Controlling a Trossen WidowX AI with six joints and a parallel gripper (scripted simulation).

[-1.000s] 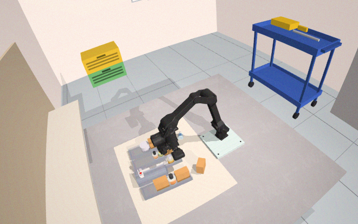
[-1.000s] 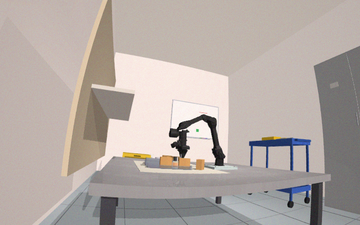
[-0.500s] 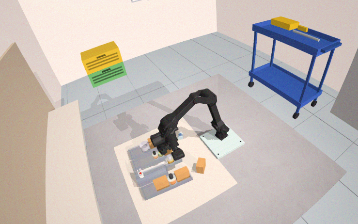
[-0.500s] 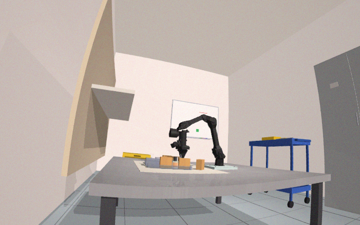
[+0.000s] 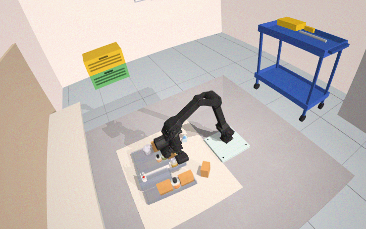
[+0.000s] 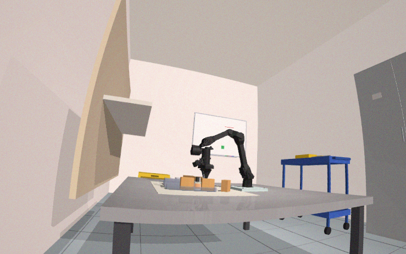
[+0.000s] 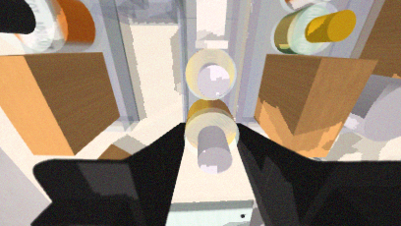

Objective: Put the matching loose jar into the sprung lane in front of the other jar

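The grey rack lies 15 cm ahead of my gripper tip and 4 cm below it. From my gripper tip the other things lie so: small blue-white jar: 14 cm to the right, 13 cm behind, 4 cm below; then brown box: 14 cm to the left, 7 cm behind, 2 cm below; then white pusher plate: 15 cm ahead, 1 cm below.
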